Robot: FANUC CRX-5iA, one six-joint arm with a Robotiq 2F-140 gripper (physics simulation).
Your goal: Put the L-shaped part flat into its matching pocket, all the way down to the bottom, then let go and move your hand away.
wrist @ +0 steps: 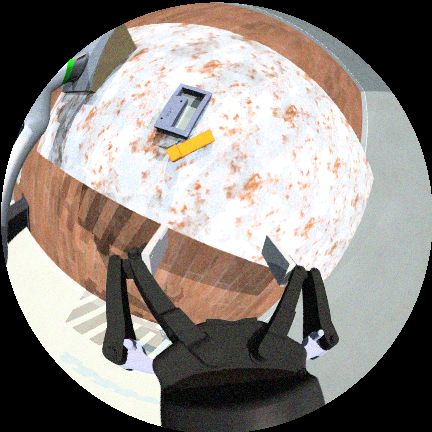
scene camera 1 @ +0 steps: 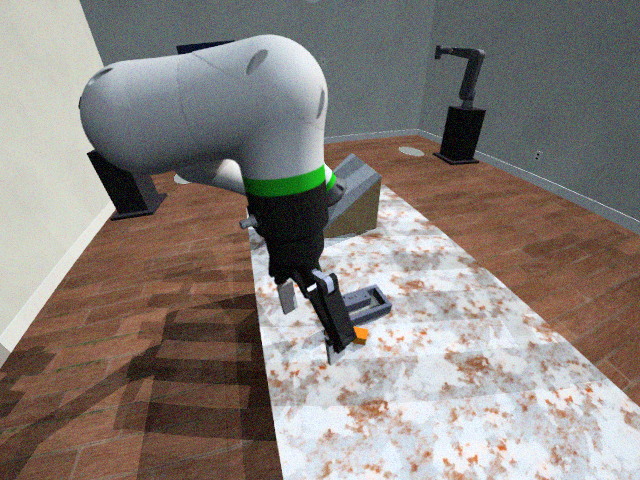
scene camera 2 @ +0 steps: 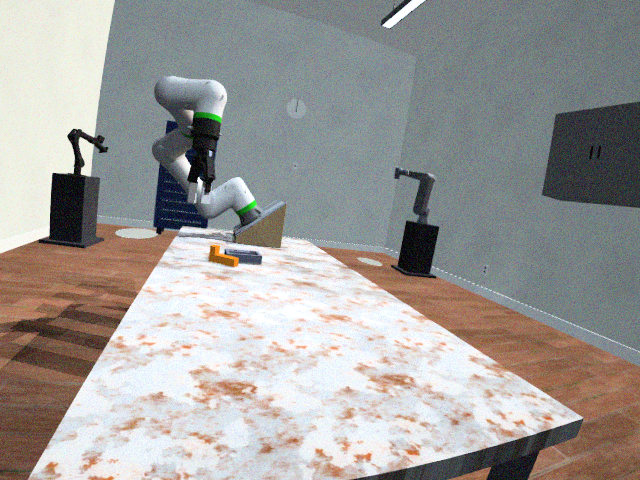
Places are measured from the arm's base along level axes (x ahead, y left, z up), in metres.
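Pixels of known places: gripper, fingertip midpoint: (wrist: 216, 240) (scene camera 1: 311, 332) (scene camera 2: 198, 203); arm's base, link origin: (scene camera 1: 333, 193) (scene camera 2: 253, 219).
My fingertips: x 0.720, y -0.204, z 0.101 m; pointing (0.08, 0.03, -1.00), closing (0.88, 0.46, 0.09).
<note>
For each thing: its top centre in the pictures, then the offset to it from my fingertips. Level surfaces: height alone.
- orange L-shaped part, top centre: (wrist: 190, 142) (scene camera 1: 346, 323) (scene camera 2: 224, 247) dz -0.161, dx -0.109, dy +0.099 m
- grey-blue block with the L-shaped pocket, top centre: (wrist: 182, 106) (scene camera 1: 363, 301) (scene camera 2: 243, 252) dz -0.184, dx -0.186, dy +0.170 m
- marbled table, surface height: dz -0.221 m
The orange L-shaped part (scene camera 1: 360, 335) (scene camera 2: 222, 258) (wrist: 195, 144) rests on the table beside the pocket block, close to its near end. In the second scene view its short arm points up and its long arm lies along the table; in the first scene view the gripper hides much of it. The grey-blue block with the L-shaped pocket (scene camera 1: 374, 314) (scene camera 2: 253, 259) (wrist: 168, 117) lies on the table, its pocket empty. My gripper (scene camera 1: 310, 326) (scene camera 2: 199, 194) (wrist: 216, 240) is wide open and empty, high above the table and apart from the part and the block.
The marbled table (scene camera 1: 413, 413) (scene camera 2: 310, 361) (wrist: 300, 185) carries a sloped wedge (scene camera 1: 356, 217) (scene camera 2: 269, 230) (wrist: 114, 56) behind the pocket block, with my arm's base on it. The table's left edge runs close to the part. Dark pedestals (scene camera 1: 462, 134) (scene camera 2: 74, 206) stand on the floor away from the table.
</note>
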